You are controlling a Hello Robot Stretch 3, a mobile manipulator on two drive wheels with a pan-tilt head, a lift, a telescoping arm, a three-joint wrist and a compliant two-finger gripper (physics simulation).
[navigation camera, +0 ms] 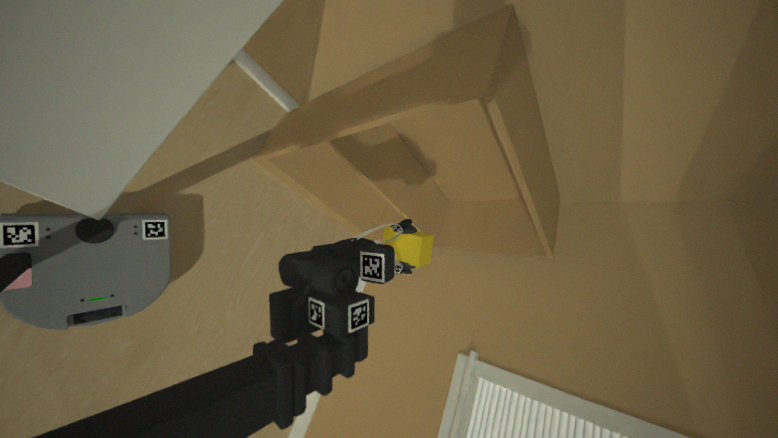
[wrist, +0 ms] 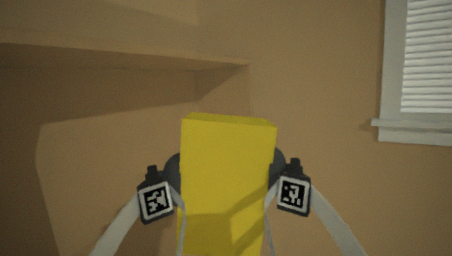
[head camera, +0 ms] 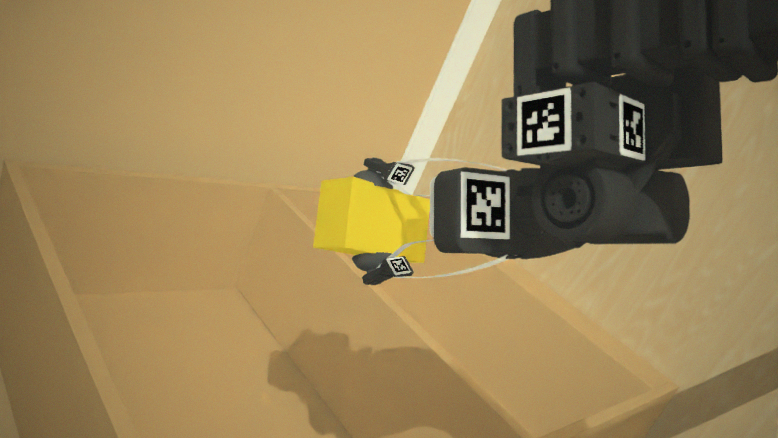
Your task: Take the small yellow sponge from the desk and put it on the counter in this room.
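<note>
The small yellow sponge point(head camera: 359, 217) point(navigation camera: 414, 248) point(wrist: 225, 170) is a rectangular block held between the two fingertips, off any surface. My gripper point(head camera: 375, 220) point(navigation camera: 405, 247) point(wrist: 224, 166) is shut on it, one rubber fingertip against each side. In the head camera view the sponge points left, over the inner end of a shelf unit's boards. In the wrist view it stands upright before the wall. The desk and the counter cannot be made out for certain in these views.
A light wooden shelf unit point(head camera: 402, 316) point(navigation camera: 519, 168) point(wrist: 125, 56) stands against the wall beside the gripper. A window with blinds point(navigation camera: 522, 413) point(wrist: 430, 65) is on the wall. The robot's grey base point(navigation camera: 130, 272) is on the floor, with a large pale panel point(navigation camera: 108, 81) above it.
</note>
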